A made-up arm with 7 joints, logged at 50 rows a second.
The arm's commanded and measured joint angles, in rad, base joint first. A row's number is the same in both.
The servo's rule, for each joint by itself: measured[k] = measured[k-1] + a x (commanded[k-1-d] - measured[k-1]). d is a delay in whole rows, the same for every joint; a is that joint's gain. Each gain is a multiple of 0.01, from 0.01 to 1. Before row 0 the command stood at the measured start. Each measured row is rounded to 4 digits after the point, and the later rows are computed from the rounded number. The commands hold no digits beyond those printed.
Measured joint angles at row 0:
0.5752, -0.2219, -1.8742, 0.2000, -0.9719, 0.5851, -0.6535
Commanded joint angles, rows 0 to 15:
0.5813, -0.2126, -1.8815, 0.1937, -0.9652, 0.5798, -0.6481
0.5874, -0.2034, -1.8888, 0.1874, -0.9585, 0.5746, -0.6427
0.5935, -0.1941, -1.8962, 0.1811, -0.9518, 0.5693, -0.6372
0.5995, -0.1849, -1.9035, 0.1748, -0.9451, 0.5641, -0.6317
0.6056, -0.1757, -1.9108, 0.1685, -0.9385, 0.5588, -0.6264
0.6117, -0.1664, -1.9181, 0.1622, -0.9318, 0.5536, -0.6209
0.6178, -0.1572, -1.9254, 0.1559, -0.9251, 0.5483, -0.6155
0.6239, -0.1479, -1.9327, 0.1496, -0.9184, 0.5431, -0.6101
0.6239, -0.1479, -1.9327, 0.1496, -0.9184, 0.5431, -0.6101
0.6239, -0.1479, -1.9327, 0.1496, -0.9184, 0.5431, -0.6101
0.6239, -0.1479, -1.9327, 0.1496, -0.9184, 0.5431, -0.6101
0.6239, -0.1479, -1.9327, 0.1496, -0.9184, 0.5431, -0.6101
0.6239, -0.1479, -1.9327, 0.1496, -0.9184, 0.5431, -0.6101
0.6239, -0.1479, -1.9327, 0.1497, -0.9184, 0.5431, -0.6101
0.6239, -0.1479, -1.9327, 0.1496, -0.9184, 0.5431, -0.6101
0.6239, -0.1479, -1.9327, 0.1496, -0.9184, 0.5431, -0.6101
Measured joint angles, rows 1 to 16:
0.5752, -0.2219, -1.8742, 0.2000, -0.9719, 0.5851, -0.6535
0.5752, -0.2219, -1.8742, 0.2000, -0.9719, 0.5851, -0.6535
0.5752, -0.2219, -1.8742, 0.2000, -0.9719, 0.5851, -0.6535
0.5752, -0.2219, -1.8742, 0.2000, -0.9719, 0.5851, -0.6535
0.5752, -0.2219, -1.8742, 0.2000, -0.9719, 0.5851, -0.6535
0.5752, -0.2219, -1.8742, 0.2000, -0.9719, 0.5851, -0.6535
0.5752, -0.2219, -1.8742, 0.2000, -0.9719, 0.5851, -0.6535
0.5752, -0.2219, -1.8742, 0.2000, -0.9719, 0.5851, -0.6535
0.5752, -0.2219, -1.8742, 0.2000, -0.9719, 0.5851, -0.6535
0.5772, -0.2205, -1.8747, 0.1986, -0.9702, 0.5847, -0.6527
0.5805, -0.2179, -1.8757, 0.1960, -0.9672, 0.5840, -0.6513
0.5847, -0.2143, -1.8771, 0.1926, -0.9632, 0.5830, -0.6493
0.5894, -0.2099, -1.8789, 0.1885, -0.9585, 0.5817, -0.6468
0.5946, -0.2048, -1.8811, 0.1839, -0.9533, 0.5801, -0.6439
0.6001, -0.1990, -1.8837, 0.1789, -0.9477, 0.5782, -0.6407
0.6058, -0.1927, -1.8866, 0.1736, -0.9418, 0.5761, -0.6372
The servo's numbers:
d 9
a 0.32 0.15 0.07 0.23 0.26 0.07 0.14

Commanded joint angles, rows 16 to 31:
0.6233, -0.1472, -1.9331, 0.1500, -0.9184, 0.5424, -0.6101
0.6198, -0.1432, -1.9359, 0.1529, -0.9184, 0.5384, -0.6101
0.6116, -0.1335, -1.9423, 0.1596, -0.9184, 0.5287, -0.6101
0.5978, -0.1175, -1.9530, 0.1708, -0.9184, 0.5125, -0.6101
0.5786, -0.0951, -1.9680, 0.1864, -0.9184, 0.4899, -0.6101
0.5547, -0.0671, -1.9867, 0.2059, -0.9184, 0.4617, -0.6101
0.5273, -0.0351, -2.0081, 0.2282, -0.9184, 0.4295, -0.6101
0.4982, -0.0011, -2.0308, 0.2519, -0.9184, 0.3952, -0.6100
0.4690, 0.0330, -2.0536, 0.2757, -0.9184, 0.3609, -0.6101
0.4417, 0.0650, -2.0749, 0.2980, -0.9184, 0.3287, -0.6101
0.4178, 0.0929, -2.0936, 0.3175, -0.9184, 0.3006, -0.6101
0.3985, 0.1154, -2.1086, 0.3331, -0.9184, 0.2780, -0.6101
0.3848, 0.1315, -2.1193, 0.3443, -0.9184, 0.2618, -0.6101
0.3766, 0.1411, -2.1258, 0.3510, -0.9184, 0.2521, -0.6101
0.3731, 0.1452, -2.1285, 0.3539, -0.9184, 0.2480, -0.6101
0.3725, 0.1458, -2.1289, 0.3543, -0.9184, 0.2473, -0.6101
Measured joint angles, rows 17 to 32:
0.6116, -0.1860, -1.8898, 0.1681, -0.9357, 0.5738, -0.6334
0.6155, -0.1803, -1.8928, 0.1638, -0.9312, 0.5717, -0.6301
0.6182, -0.1754, -1.8956, 0.1605, -0.9279, 0.5697, -0.6273
0.6200, -0.1713, -1.8982, 0.1580, -0.9254, 0.5678, -0.6249
0.6212, -0.1678, -1.9006, 0.1561, -0.9236, 0.5661, -0.6228
0.6221, -0.1648, -1.9028, 0.1546, -0.9222, 0.5645, -0.6210
0.6227, -0.1623, -1.9049, 0.1535, -0.9212, 0.5630, -0.6195
0.6231, -0.1601, -1.9068, 0.1526, -0.9205, 0.5616, -0.6182
0.6234, -0.1583, -1.9086, 0.1519, -0.9200, 0.5603, -0.6171
0.6234, -0.1566, -1.9103, 0.1515, -0.9196, 0.5590, -0.6161
0.6222, -0.1546, -1.9121, 0.1518, -0.9193, 0.5576, -0.6153
0.6188, -0.1514, -1.9142, 0.1536, -0.9191, 0.5556, -0.6146
0.6121, -0.1463, -1.9169, 0.1576, -0.9189, 0.5526, -0.6140
0.6014, -0.1386, -1.9205, 0.1642, -0.9188, 0.5482, -0.6135
0.5865, -0.1279, -1.9251, 0.1738, -0.9187, 0.5421, -0.6130
0.5676, -0.1140, -1.9309, 0.1863, -0.9186, 0.5342, -0.6126

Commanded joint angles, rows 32 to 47:
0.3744, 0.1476, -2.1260, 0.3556, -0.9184, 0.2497, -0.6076
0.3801, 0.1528, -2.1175, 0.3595, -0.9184, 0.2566, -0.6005
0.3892, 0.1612, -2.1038, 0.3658, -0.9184, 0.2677, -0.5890
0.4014, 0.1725, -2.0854, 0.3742, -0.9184, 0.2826, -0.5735
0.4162, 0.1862, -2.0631, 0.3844, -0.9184, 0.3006, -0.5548
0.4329, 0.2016, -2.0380, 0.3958, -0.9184, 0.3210, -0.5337
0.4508, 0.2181, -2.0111, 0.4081, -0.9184, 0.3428, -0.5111
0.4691, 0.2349, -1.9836, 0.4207, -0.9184, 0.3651, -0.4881
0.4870, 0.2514, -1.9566, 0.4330, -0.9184, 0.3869, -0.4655
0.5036, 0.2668, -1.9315, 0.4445, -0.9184, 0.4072, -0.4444
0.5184, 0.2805, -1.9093, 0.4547, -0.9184, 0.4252, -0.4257
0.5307, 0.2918, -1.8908, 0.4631, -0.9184, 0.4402, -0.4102
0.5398, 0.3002, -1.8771, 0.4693, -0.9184, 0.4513, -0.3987
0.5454, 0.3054, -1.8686, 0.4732, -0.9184, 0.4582, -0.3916
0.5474, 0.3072, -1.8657, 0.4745, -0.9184, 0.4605, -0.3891
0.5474, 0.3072, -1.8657, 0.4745, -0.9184, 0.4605, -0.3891
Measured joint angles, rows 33 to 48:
0.5454, -0.0971, -1.9379, 0.2014, -0.9185, 0.5245, -0.6122
0.5210, -0.0776, -1.9460, 0.2185, -0.9185, 0.5130, -0.6119
0.4956, -0.0562, -1.9550, 0.2368, -0.9185, 0.5001, -0.6116
0.4707, -0.0338, -1.9647, 0.2554, -0.9185, 0.4861, -0.6114
0.4476, -0.0114, -1.9748, 0.2733, -0.9185, 0.4715, -0.6112
0.4275, 0.0100, -1.9849, 0.2896, -0.9185, 0.4568, -0.6110
0.4112, 0.0297, -1.9948, 0.3037, -0.9185, 0.4425, -0.6109
0.3990, 0.0470, -2.0042, 0.3152, -0.9185, 0.4289, -0.6108
0.3905, 0.0618, -2.0129, 0.3242, -0.9185, 0.4162, -0.6107
0.3853, 0.0747, -2.0208, 0.3314, -0.9185, 0.4045, -0.6103
0.3836, 0.0864, -2.0276, 0.3379, -0.9185, 0.3941, -0.6089
0.3854, 0.0976, -2.0329, 0.3443, -0.9185, 0.3853, -0.6061
0.3905, 0.1088, -2.0366, 0.3512, -0.9185, 0.3781, -0.6015
0.3987, 0.1204, -2.0385, 0.3588, -0.9185, 0.3727, -0.5950
0.4096, 0.1326, -2.0385, 0.3673, -0.9185, 0.3691, -0.5864
0.4228, 0.1454, -2.0366, 0.3767, -0.9185, 0.3673, -0.5759

